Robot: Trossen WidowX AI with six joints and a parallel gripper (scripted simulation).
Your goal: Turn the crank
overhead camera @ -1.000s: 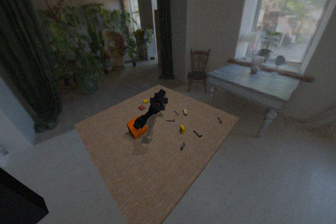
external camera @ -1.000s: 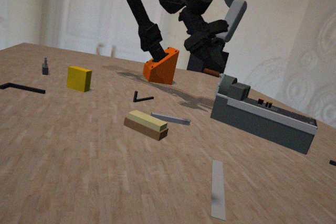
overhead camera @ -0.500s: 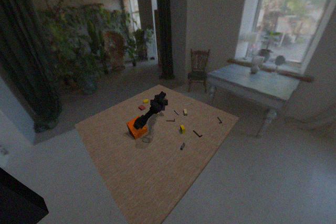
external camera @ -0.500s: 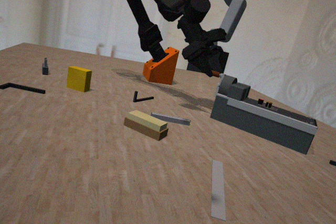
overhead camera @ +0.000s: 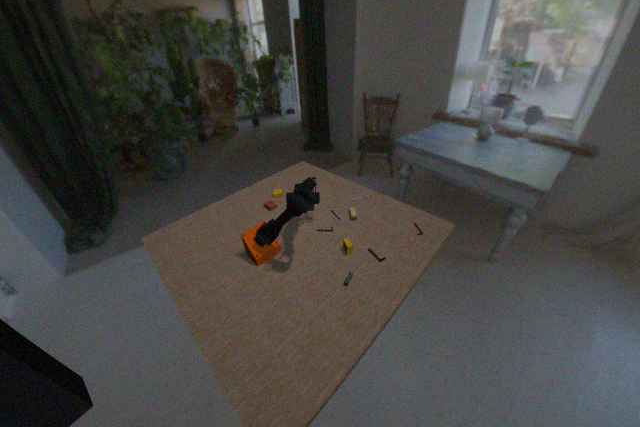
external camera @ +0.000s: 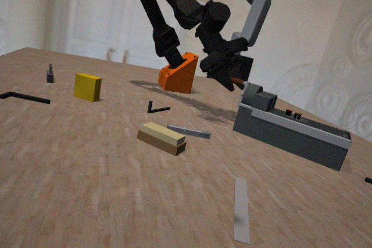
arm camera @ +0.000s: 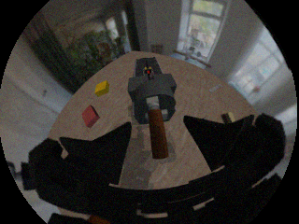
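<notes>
Right now my gripper tip is 20 mm past the brown crank handle, 10 mm to the left of it and 20 mm below it. Round my gripper tip: red pointer: 120 mm ahead, 80 mm to the left, 20 mm below; then red block: 70 mm behind, 240 mm to the left, 90 mm below; then grey bar: 80 mm ahead, 170 mm to the right, 90 mm below.
</notes>
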